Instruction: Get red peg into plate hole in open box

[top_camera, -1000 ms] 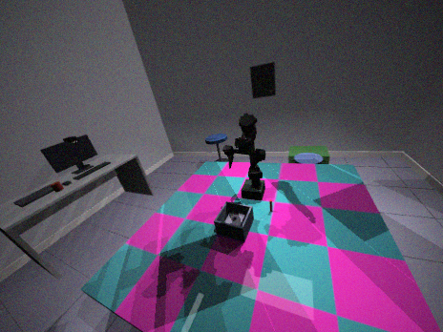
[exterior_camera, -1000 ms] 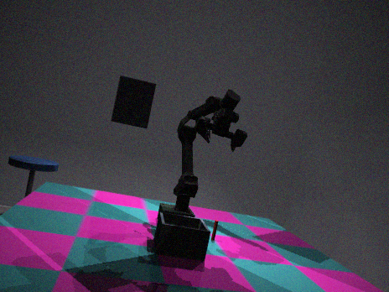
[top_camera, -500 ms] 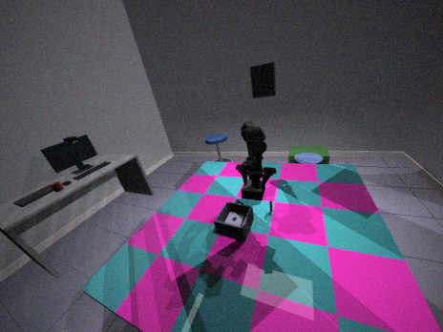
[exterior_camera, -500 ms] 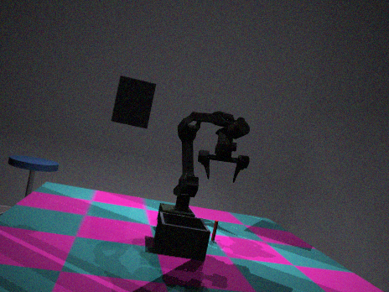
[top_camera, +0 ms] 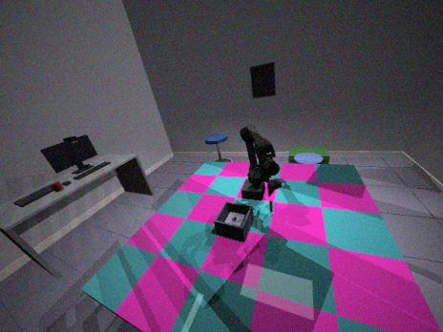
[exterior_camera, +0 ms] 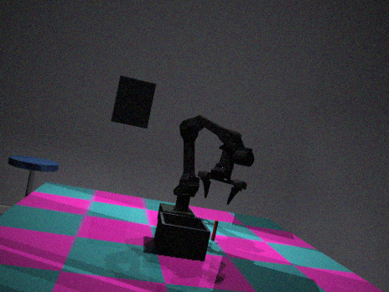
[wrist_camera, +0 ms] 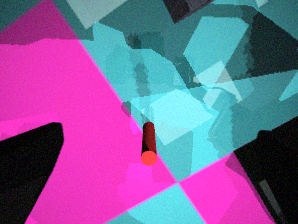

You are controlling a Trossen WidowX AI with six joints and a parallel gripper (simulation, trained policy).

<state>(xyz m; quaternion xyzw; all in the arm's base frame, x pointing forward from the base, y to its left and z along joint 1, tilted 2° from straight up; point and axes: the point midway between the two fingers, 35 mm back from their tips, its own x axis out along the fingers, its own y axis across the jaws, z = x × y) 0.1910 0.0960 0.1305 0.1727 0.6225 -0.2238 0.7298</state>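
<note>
Right now the red peg is 4 cm behind my gripper tip, 3 cm to the left of it and 12 cm below it. From my gripper tip the other things lie so: plate 12 cm ahead, 13 cm to the right, 12 cm below; dark box 12 cm ahead, 13 cm to the right, 14 cm below.
</note>
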